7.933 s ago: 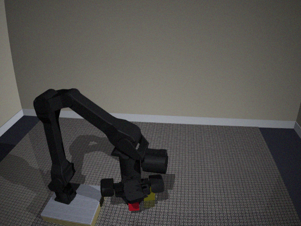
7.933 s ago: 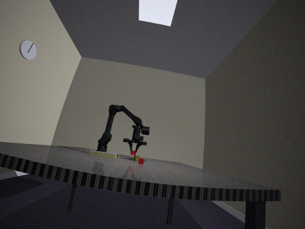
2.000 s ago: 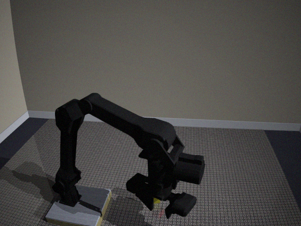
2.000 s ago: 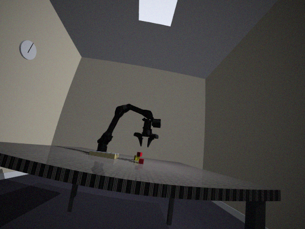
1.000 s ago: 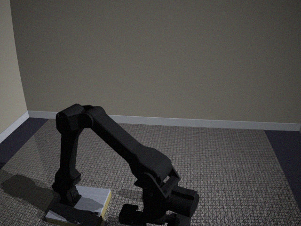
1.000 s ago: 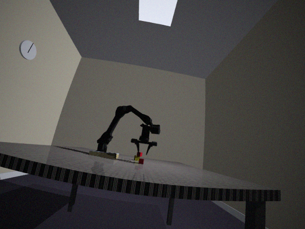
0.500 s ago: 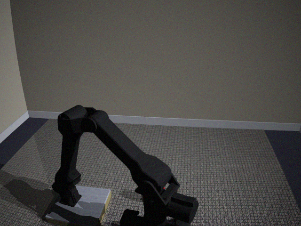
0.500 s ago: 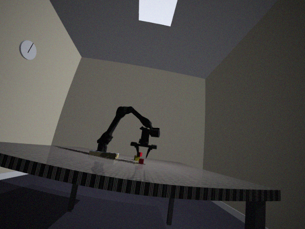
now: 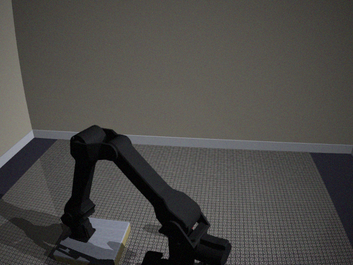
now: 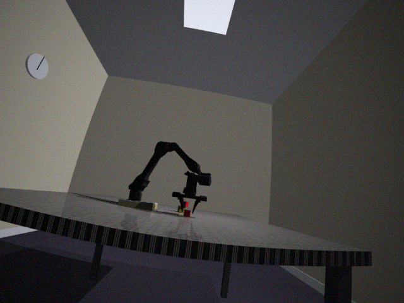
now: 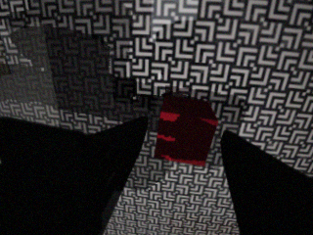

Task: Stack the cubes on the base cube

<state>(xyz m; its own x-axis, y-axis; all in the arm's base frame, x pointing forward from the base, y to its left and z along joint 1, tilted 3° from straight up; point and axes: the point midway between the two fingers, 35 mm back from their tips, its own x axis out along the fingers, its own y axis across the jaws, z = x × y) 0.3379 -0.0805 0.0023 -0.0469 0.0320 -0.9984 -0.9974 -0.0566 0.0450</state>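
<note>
Right now the yellow base cube is 60 mm behind my gripper tip and 200 mm to the left of it.
</note>
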